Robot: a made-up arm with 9 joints. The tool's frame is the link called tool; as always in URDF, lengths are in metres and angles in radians.
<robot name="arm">
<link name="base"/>
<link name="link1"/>
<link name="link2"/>
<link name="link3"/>
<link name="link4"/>
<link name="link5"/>
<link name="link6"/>
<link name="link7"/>
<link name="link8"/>
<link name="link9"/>
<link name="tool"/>
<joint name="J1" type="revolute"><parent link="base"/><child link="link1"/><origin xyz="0.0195 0.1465 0.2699" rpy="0 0 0"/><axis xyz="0 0 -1"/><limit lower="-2.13" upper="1.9" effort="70" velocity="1"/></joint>
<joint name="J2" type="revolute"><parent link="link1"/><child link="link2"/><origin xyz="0.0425 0.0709 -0.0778" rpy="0 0 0"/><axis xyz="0 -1 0"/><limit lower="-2.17" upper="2.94" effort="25" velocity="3.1"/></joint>
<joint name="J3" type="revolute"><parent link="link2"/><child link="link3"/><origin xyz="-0.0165 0.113 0.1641" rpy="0 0 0"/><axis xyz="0 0 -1"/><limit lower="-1.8" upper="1.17" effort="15" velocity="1.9"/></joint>
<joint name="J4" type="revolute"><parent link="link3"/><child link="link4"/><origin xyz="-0.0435 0.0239 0.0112" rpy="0 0 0"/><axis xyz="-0.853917 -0.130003 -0.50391"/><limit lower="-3.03" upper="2.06" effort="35" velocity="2.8"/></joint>
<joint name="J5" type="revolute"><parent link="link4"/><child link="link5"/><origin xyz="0.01 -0.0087 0.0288" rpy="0 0 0"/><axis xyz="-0.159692 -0.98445 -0.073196"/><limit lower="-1.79" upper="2.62" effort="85" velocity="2.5"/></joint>
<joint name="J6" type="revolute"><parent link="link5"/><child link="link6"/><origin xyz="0.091 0.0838 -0.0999" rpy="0 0 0"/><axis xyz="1 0 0"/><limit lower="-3.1" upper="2.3" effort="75" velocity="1.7"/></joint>
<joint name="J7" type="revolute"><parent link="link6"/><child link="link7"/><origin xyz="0.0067 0.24 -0.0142" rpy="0 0 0"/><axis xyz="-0.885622 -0.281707 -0.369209"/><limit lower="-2.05" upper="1.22" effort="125" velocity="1.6"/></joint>
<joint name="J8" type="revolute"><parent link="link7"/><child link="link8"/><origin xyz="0.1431 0.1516 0.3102" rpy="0 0 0"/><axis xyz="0 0 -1"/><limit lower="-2.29" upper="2.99" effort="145" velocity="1.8"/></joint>
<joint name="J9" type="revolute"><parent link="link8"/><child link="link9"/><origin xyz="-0.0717 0.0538 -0.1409" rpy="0 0 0"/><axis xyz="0 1 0"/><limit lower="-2.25" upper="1.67" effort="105" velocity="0.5"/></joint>
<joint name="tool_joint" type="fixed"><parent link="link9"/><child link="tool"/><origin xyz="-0.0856 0.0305 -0.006" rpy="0 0 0"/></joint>
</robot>
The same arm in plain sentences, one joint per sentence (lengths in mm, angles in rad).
The arm has nine revolute joints in a row. What follows holds with every joint at zero, and every direction is one of the base frame's.
Joint 1 sits 19.5 mm along +x and 146.5 mm along +y and 269.9 mm along +z from the base frame's origin and rotates about -z, from -2.13 to 1.9 rad.
Joint 2 sits 42.5 mm along +x and 70.9 mm along +y and 77.8 mm along -z from joint 1 and rotates about -y, from -2.17 to 2.94 rad.
Joint 3 sits 16.5 mm along -x and 113 mm along +y and 164.1 mm along +z from joint 2 and rotates about -z, from -1.8 to 1.17 rad.
Joint 4 sits 43.5 mm along -x and 23.9 mm along +y and 11.2 mm along +z from joint 3 and rotates about the direction (-0.853917, -0.130003, -0.50391), from -3.03 to 2.06 rad.
Joint 5 sits 10 mm along +x and 8.7 mm along -y and 28.8 mm along +z from joint 4 and rotates about the direction (-0.159708, -0.984446, -0.073203), from -1.79 to 2.62 rad.
Joint 6 sits 91 mm along +x and 83.8 mm along +y and 99.9 mm along -z from joint 5 and rotates about +x, from -3.1 to 2.3 rad.
Joint 7 sits 6.7 mm along +x and 240 mm along +y and 14.2 mm along -z from joint 6 and rotates about the direction (-0.885622, -0.281707, -0.369209), from -2.05 to 1.22 rad.
Joint 8 sits 143.1 mm along +x and 151.6 mm along +y and 310.2 mm along +z from joint 7 and rotates about -z, from -2.29 to 2.99 rad.
Joint 9 sits 71.7 mm along -x and 53.8 mm along +y and 140.9 mm along -z from joint 8 and rotates about +y, from -2.25 to 1.67 rad.
The tool frame, which is the frame that the pose is given for, sits 85.6 mm along -x and 30.5 mm along +y and 6 mm along -z from joint 9; its axes are parallel to the base frame's.

